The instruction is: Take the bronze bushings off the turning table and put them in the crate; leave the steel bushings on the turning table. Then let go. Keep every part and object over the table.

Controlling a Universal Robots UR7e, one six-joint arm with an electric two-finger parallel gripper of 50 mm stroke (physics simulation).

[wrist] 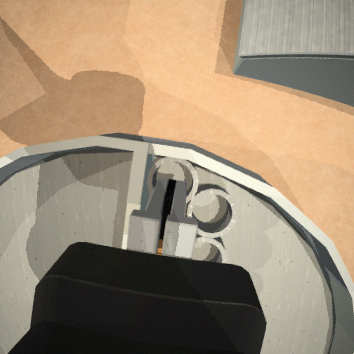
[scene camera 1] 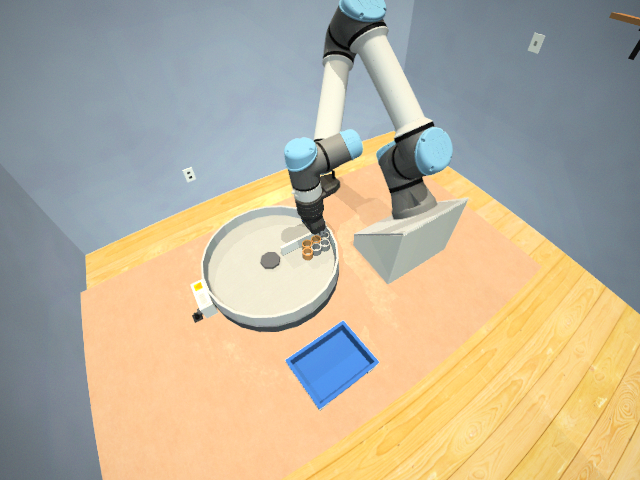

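My gripper is shut with nothing held, pointing down low over the bushing cluster on the turning table. Three bronze bushings stand there: one at the front and two behind it. A sliver of bronze shows between my fingers in the wrist view. Steel bushings stand close beside them; my fingertips partly cover the topmost one in the wrist view. The blue crate is empty.
A pale upright divider runs inward from the table's rim, beside the bushings. A dark hub sits at the table's centre. A small control box is at the rim's left. The grey wedge-shaped robot base stands to the right.
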